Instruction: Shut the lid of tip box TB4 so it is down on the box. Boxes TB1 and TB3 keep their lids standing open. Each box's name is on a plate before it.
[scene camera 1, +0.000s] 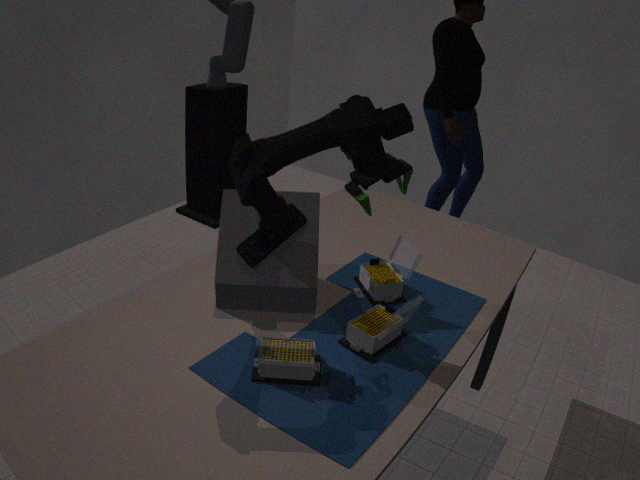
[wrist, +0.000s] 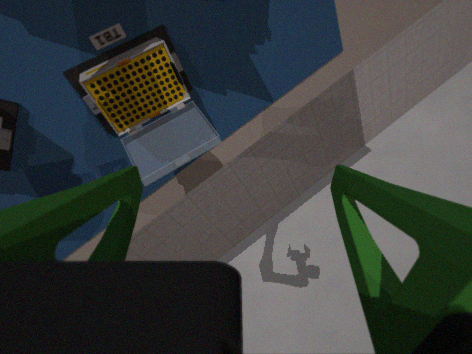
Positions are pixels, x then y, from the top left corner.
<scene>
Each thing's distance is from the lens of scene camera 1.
my gripper (scene camera 1: 387, 204): 110 cm
clear lid (scene camera 1: 403, 315): 113 cm
clear lid (scene camera 1: 404, 256): 144 cm
</scene>
